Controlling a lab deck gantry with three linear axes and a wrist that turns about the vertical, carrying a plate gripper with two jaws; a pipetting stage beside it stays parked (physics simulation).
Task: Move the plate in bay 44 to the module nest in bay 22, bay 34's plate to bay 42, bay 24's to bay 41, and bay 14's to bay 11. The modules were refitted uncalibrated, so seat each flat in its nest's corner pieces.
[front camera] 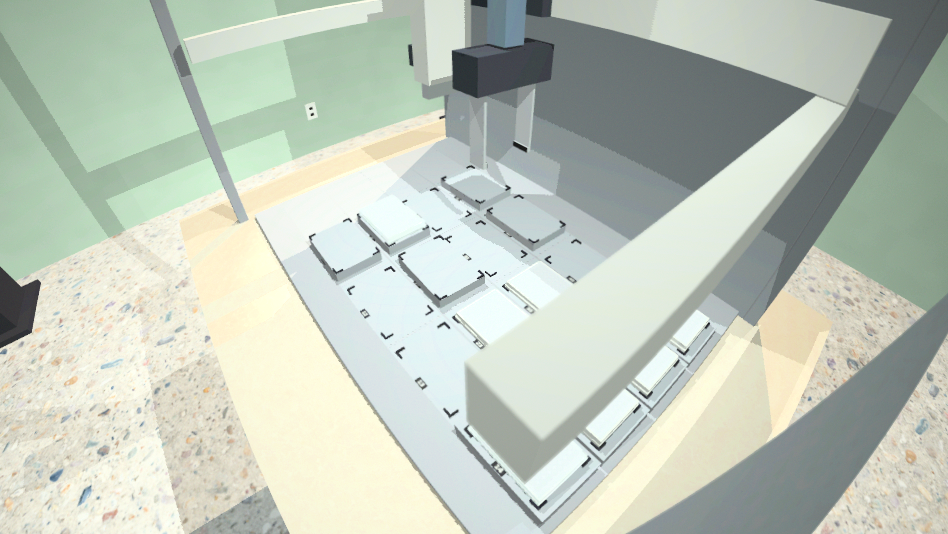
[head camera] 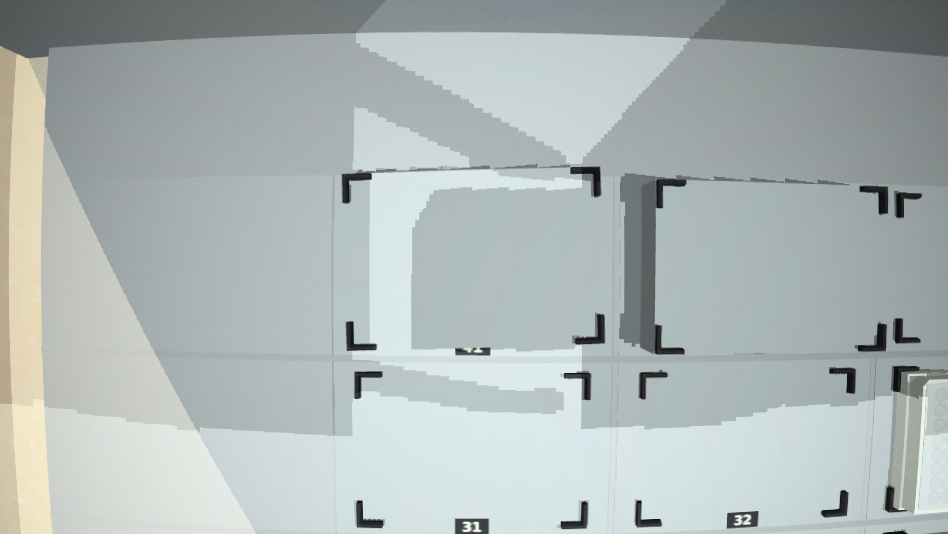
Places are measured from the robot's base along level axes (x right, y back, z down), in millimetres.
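Where they show: gripper, fingertip midpoint: (front camera: 500,156); robot's base at its link origin: (front camera: 314,243).
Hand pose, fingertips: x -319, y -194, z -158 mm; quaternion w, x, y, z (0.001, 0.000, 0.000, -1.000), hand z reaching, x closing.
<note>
Things, the pixels of their top centre, and the offset from my fingertips. "spot": a spot on its surface instead.
- bay 44's at its top centre: (front camera: 667,309) dx -45, dy -362, dz +129 mm
- bay 34's at its top centre: (front camera: 631,346) dx +62, dy -362, dz +129 mm
- bay 24's at its top centre: (front camera: 585,389) dx +169, dy -362, dz +129 mm
- bay 14's at its top centre: (front camera: 528,440) dx +276, dy -362, dz +129 mm
- bay 41 nest at its top centre: (head camera: 473,258) (front camera: 475,182) dx -49, dy +130, dz +136 mm
- bay 42 nest at its top centre: (head camera: 778,268) (front camera: 525,216) dx -45, dy -34, dz +136 mm
- bay 22 nest at a spot on its surface: (front camera: 443,269) spot: dx +171, dy -49, dz +139 mm
- bay 11 nest at its top centre: (front camera: 342,242) dx +279, dy +130, dz +136 mm
- plate at its top centre: (front camera: 390,215) dx +168, dy +130, dz +124 mm
- bay 23 at a spot on its surface: (front camera: 494,318) spot: dx +172, dy -183, dz +143 mm
- bay 33 at a spot on its surface: (head camera: 936,444) spot: dx +60, dy -147, dz +143 mm
Pale plates stand along the deck's right side in the front view: bay 44's (front camera: 691,328), bay 34's (front camera: 655,372), bay 24's (front camera: 612,417) and bay 14's (front camera: 560,472), each partly behind the beam. The bay 41 nest (front camera: 475,189) (head camera: 504,265), bay 42 nest (front camera: 527,222) (head camera: 769,265), bay 22 nest (front camera: 443,269) and bay 11 nest (front camera: 344,246) are raised grey blocks with black corner pieces and bare tops. My gripper (front camera: 500,156) is open and empty, its jaws apart, hanging above the back of the deck near bay 41. It does not show in the head view.
A plate (front camera: 392,217) stands on the raised module in bay 21. Two plates stand in bay 23 (front camera: 494,318) and bay 33 (front camera: 536,286) (head camera: 936,444). A thick pale beam (front camera: 636,285) crosses the front view. The pipetting stage (front camera: 442,43) is beside the gripper.
</note>
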